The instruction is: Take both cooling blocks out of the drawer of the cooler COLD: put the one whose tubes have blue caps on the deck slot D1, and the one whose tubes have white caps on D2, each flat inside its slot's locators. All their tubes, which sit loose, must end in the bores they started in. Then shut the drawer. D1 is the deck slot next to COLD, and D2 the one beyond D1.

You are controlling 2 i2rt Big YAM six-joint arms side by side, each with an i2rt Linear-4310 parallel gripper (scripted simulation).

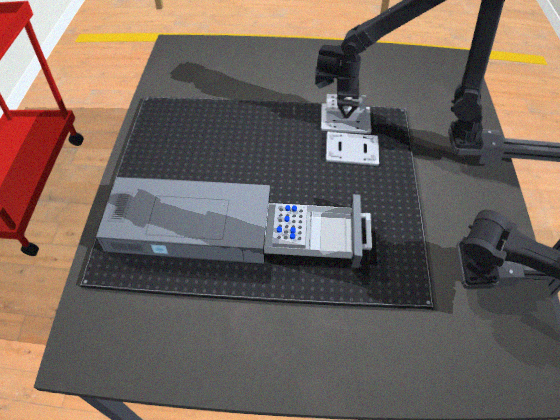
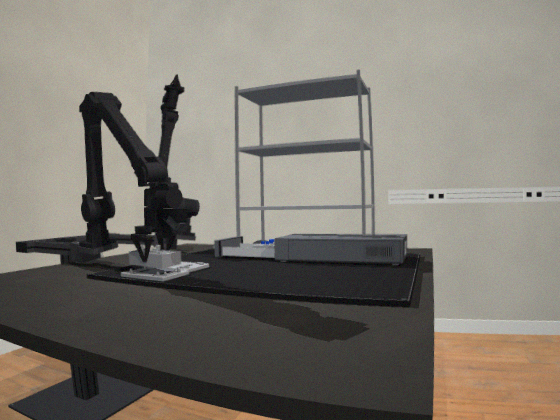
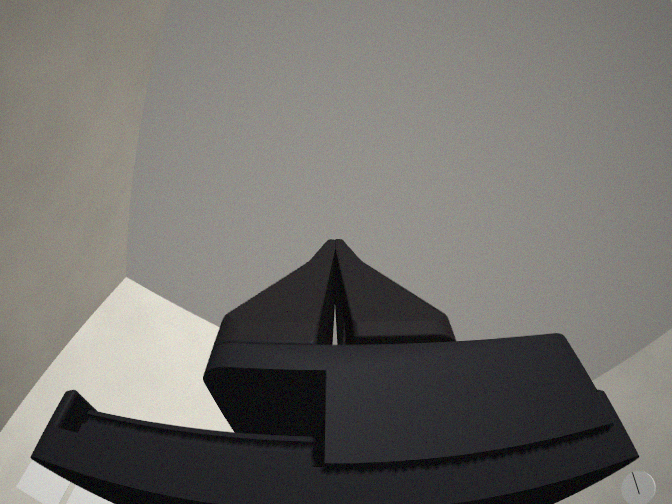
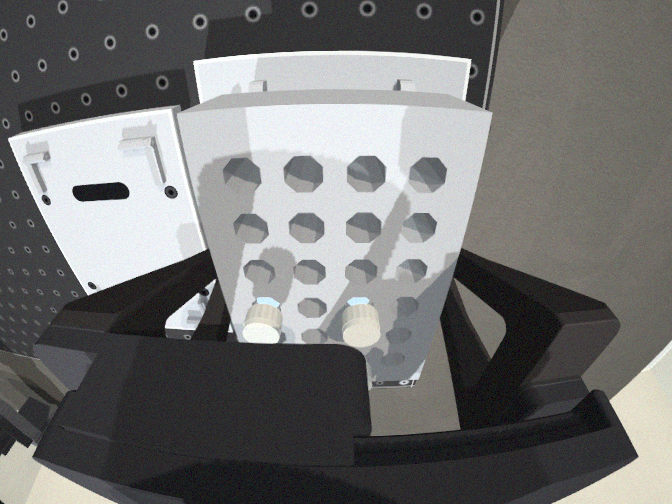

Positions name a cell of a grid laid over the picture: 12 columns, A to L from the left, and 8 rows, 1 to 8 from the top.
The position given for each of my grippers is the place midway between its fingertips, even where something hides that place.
In view: my left gripper (image 3: F4), my right gripper (image 2: D5), a cooler COLD (image 1: E5), a slot D1 (image 4: B4) and a slot D2 (image 4: G2).
The cooler COLD shows as well in image 2 (image 2: H5). My right gripper shows as well in image 4 (image 4: F4). Image 3 does not show the cooler COLD: it is out of frame. Image 4 misses the cooler COLD: it is out of frame.
